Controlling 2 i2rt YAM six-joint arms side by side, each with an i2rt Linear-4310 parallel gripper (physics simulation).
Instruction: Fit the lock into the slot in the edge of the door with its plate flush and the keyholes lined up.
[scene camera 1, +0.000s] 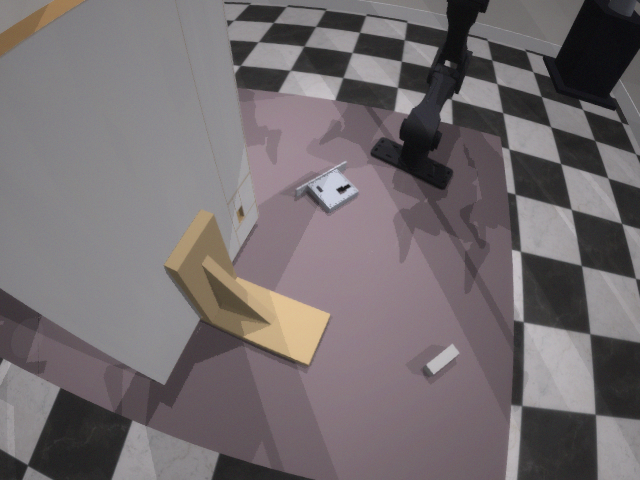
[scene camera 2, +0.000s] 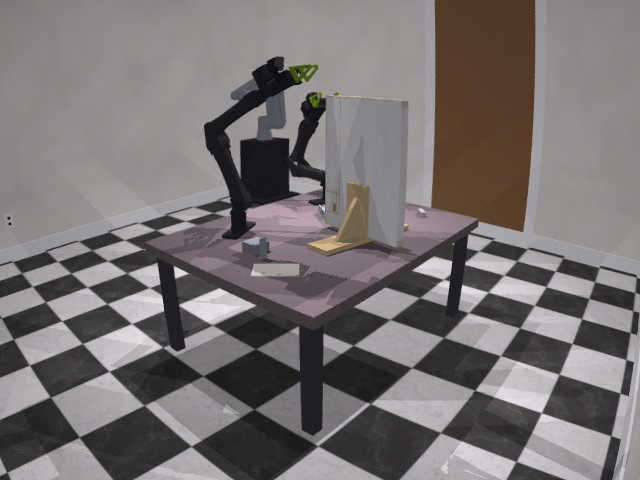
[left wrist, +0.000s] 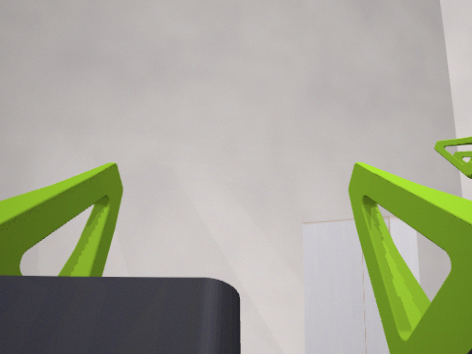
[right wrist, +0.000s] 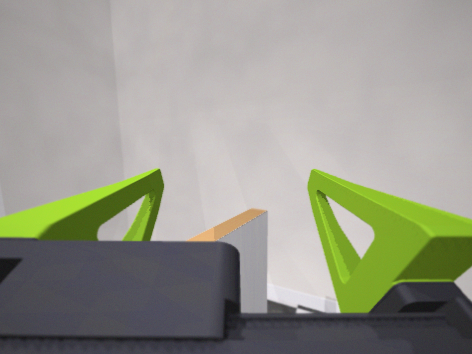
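Where they show: left gripper, between the fingertips: (scene camera 2: 329, 92) (left wrist: 235, 175); right gripper, between the fingertips: (scene camera 2: 314, 65) (left wrist: 445, 150) (right wrist: 235, 177); left arm's base, origin of its link: (scene camera 1: 411, 163); right arm's base, origin of its link: (scene camera 2: 239, 230).
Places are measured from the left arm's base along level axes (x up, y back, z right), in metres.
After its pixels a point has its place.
Observation:
The lock (scene camera 1: 329, 199) {x 0.018, y -0.219, z 0.101 m} is a pale silver box with a dark keyhole and a long plate along one side. It lies flat on the table (scene camera 1: 392, 423) {x 0.000, y -0.544, z -0.225 m} (scene camera 2: 186, 245) {x 0.000, y -0.258, z 0.807 m}, right of the door. The door (scene camera 1: 103, 155) {x 0.418, y -0.561, z 0.157 m} (scene camera 2: 379, 155) {x 0.339, y -0.621, z 0.187 m} (left wrist: 332, 285) {x 0.420, y -0.536, z 0.162 m} (right wrist: 255, 265) {x 0.441, y -0.656, z 0.181 m} is a white upright panel with a small tan-lined opening (scene camera 1: 240, 213) {x 0.084, y -0.381, z 0.198 m} low near one end. I cannot tell how deep the opening goes. My left gripper (scene camera 2: 325, 97) {x 0.546, y 0.001, z 0.002 m} (left wrist: 235, 175) {x 0.546, y 0.001, z 0.002 m} is open and empty, high behind the door's top. My right gripper (scene camera 2: 305, 72) {x 0.667, y -0.431, z 0.343 m} (right wrist: 235, 177) {x 0.667, y -0.431, z 0.343 m} is open and empty, higher and further left in scene camera 2.
A wooden stand (scene camera 1: 289, 320) {x 0.018, y -0.484, z 0.020 m} (scene camera 2: 356, 219) {x 0.086, y -0.542, z 0.225 m} holds the door. A small white block (scene camera 1: 442, 360) {x 0.022, y -0.409, z -0.247 m} (scene camera 2: 421, 212) {x 0.018, y -0.418, z -0.234 m} lies on the table. A grey block with an upright plate (scene camera 2: 253, 246) {x 0.033, y -0.482, z 0.618 m} and a flat cream plate (scene camera 2: 275, 269) {x 0.001, y -0.635, z 0.609 m} lie near the table's front left. A black pedestal (scene camera 2: 264, 167) stands behind.

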